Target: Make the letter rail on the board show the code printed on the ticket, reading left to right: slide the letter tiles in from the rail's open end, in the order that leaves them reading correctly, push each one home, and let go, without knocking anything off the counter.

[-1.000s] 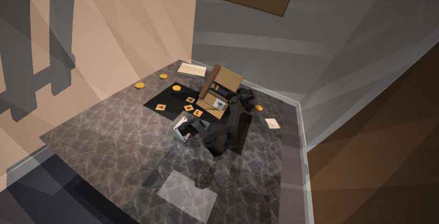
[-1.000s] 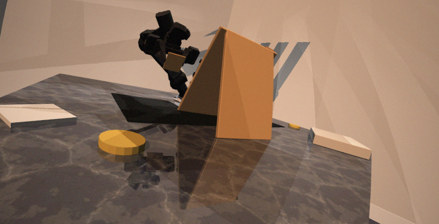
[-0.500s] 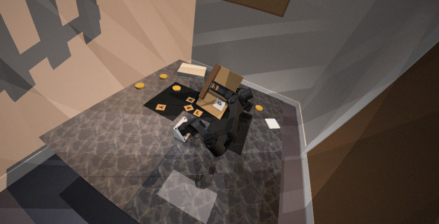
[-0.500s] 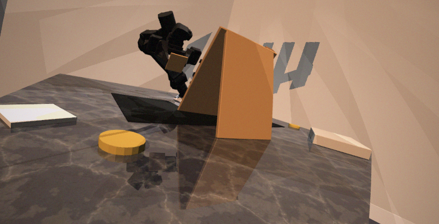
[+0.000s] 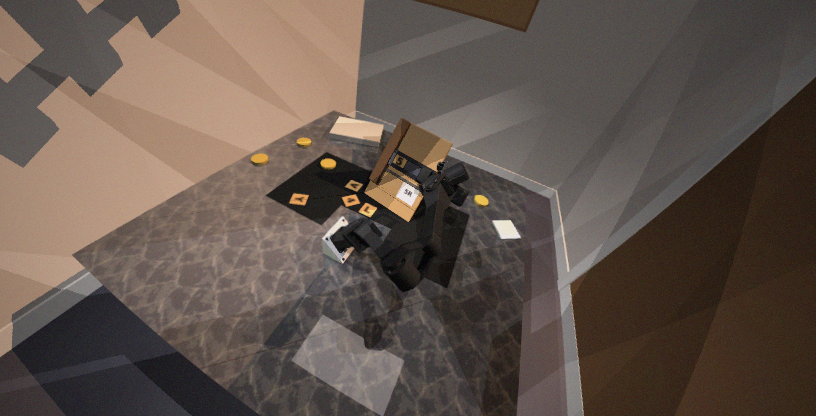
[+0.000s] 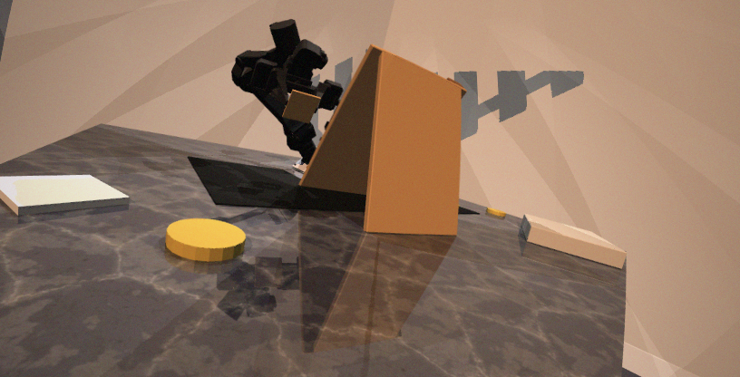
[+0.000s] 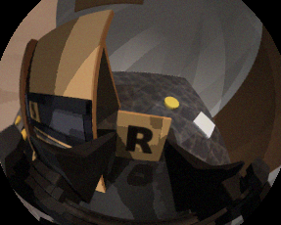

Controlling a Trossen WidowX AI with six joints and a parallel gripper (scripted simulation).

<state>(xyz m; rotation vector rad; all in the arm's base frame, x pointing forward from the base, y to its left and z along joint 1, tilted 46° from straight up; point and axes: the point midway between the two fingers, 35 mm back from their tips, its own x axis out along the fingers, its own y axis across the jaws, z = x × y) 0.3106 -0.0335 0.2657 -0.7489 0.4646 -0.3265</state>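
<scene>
Right now my gripper tip is 130 mm to the right of the white ticket, 80 mm above it and 40 mm past it. From my gripper tip the other things lie so: black mat (230 mm to the left, 170 mm below, 150 mm behind); pale flat box (630 mm to the left, 320 mm ahead, 150 mm below); pale card (310 mm to the right, 160 mm below, 120 mm ahead).
</scene>
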